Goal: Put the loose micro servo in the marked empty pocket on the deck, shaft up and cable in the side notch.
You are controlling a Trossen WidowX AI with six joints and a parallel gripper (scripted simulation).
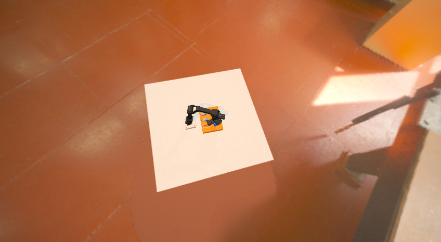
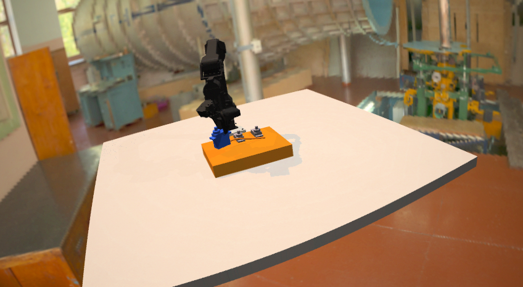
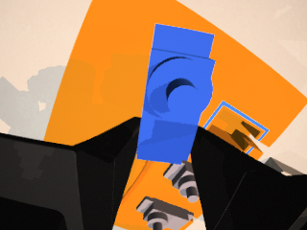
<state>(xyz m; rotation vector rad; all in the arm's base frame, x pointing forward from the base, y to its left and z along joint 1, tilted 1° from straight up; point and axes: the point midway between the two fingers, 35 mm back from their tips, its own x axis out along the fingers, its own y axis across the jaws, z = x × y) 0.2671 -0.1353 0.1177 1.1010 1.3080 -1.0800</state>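
Right now my gripper tip is 30 mm short of the orange deck, 70 mm to the right of it and 100 mm above it.
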